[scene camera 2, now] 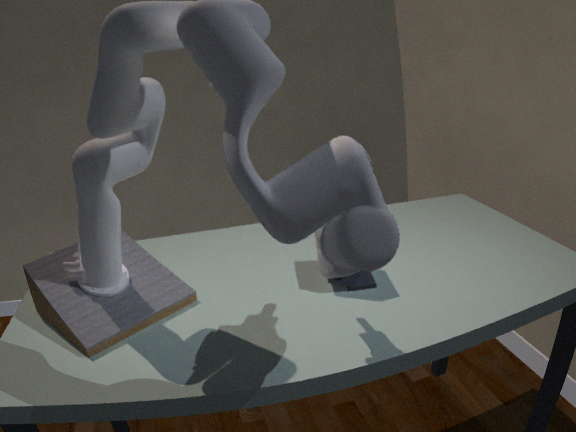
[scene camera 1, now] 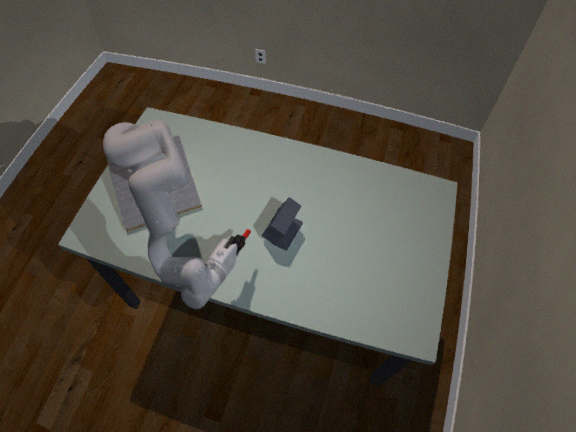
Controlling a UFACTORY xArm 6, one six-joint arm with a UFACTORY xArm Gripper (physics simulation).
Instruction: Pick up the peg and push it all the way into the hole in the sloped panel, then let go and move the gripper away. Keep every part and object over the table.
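Places are measured from the arm's base along level axes (x left, y back, z up), in centimetres.
Pixels of known places: gripper, between the fingertips: (scene camera 1: 241, 238); arm's base, origin of its link: (scene camera 2: 102, 278).
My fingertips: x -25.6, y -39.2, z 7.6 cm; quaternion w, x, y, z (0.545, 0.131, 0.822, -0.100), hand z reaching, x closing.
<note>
Ahead of a thing's pixels: the offset from my fingertips to its top centre. "pt": to the spot under its first point. Level surfaces: height alone.
My gripper (scene camera 1: 241, 240) is shut on the red peg {dx +0.7, dy -0.6, dz +1.8 cm} (scene camera 1: 247, 233), whose free end sticks out from the black fingers toward the panel side. The peg is above the table, to the left of the dark sloped panel {dx +12.5, dy -12.1, dz -1.8 cm} (scene camera 1: 284, 220) and apart from it. In the scene camera 2 view, the arm's wrist hides the fingers, the peg and most of the panel; part of the panel's dark base {pt dx +7.5, dy -12.7, dz -13.9 cm} (scene camera 2: 362, 281) shows below the wrist. The hole in the panel does not show in either view.
The pale green table {dz -14.6 cm} (scene camera 1: 370, 225) (scene camera 2: 470, 260) carries the wedge-shaped wooden robot base (scene camera 1: 129, 212) (scene camera 2: 165, 295) at its left end. The arm bends over the table's front edge in the scene camera 1 view. Shadows of the arm and gripper lie on the table.
</note>
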